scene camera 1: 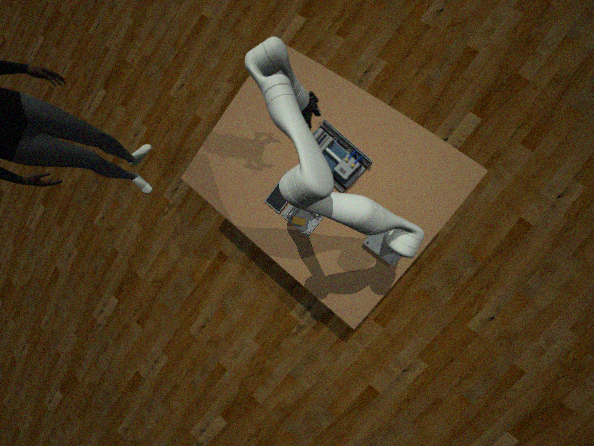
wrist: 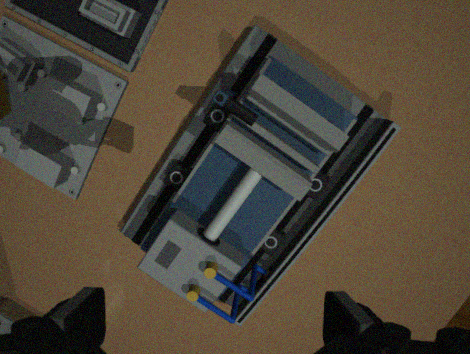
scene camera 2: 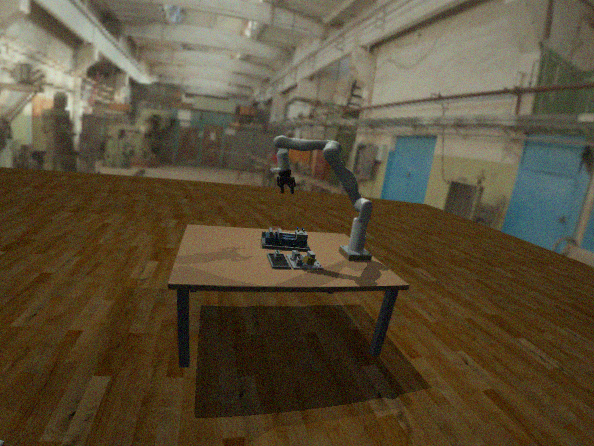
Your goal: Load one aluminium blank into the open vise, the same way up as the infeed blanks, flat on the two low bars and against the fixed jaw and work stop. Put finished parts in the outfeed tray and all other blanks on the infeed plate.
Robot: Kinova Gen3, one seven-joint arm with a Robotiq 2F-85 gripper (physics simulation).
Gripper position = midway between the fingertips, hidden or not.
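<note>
In the wrist camera's view the gripper [wrist: 214,315] is open and holds nothing. A moving jaw [wrist: 250,179] can be seen there too, along with a dark outfeed tray [wrist: 115,48] and a grey infeed plate [wrist: 36,120].
</note>
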